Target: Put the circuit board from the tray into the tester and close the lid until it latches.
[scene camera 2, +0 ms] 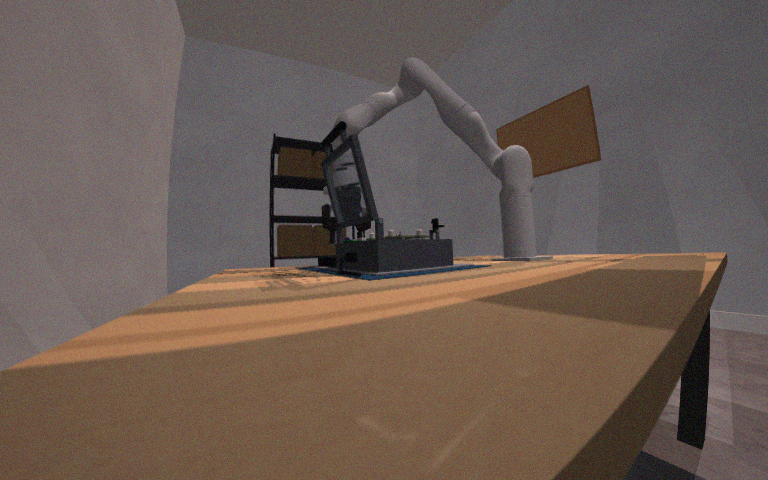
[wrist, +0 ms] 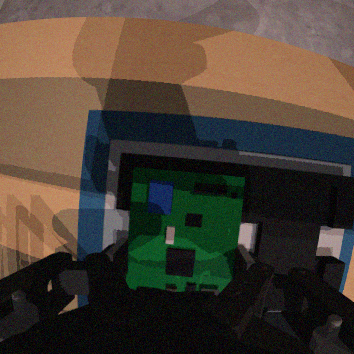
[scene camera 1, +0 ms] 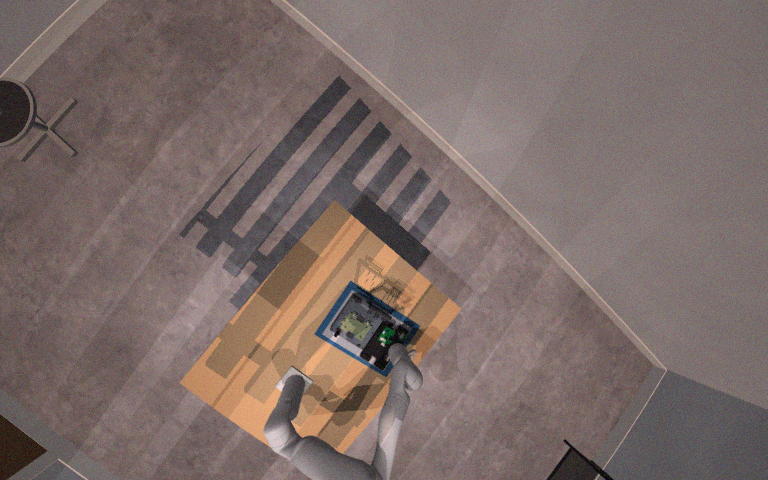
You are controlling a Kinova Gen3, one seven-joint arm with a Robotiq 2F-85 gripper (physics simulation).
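Seen in the pictures: gripper, fingertip midpoint: [wrist: 180, 254] [scene camera 1: 390, 337]; arm's base, link origin: [scene camera 2: 520, 257] [scene camera 1: 295, 384].
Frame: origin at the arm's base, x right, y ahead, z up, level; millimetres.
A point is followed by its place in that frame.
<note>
The green circuit board [wrist: 212, 237] {x 278, y 400, z 61 mm} [scene camera 1: 387, 335] {x 238, y 425, z 64 mm} is between my gripper's fingers, held by its side edges a little above the black tray [wrist: 280, 197] {x 302, y 333, z 10 mm} [scene camera 1: 370, 349] {x 220, y 314, z 10 mm}. My gripper [wrist: 180, 254] {x 261, y 420, z 50 mm} [scene camera 2: 344, 230] is shut on the board; in scene camera 2 it shows behind the lid. The arm partly covers it in scene camera 1. The tester [scene camera 1: 353, 326] {x 83, y 386, z 61 mm} [scene camera 2: 415, 254] {x 8, y 422, z 25 mm} is a dark grey box beside the tray. Its framed lid [scene camera 2: 365, 181] {x 26, y 513, z 151 mm} stands open, steeply raised and leaning slightly back. The board's lower edge is hidden in the wrist view.
Tester and tray stand on a blue-edged mat [scene camera 1: 324, 328] {x -16, y 294, z -6 mm} [wrist: 210, 127] {x 365, y 398, z -6 mm} on the wooden table [scene camera 1: 243, 356] {x -269, y -3, z -8 mm} [scene camera 2: 339, 367] {x -242, y 702, z -8 mm}. A small dark upright latch part [scene camera 2: 434, 227] {x 34, y 337, z 79 mm} rises at the tester's end opposite the lid hinge. The arm's base [scene camera 2: 518, 226] {x -17, y 40, z 88 mm} stands on the table. A shelf [scene camera 2: 272, 198] is behind.
</note>
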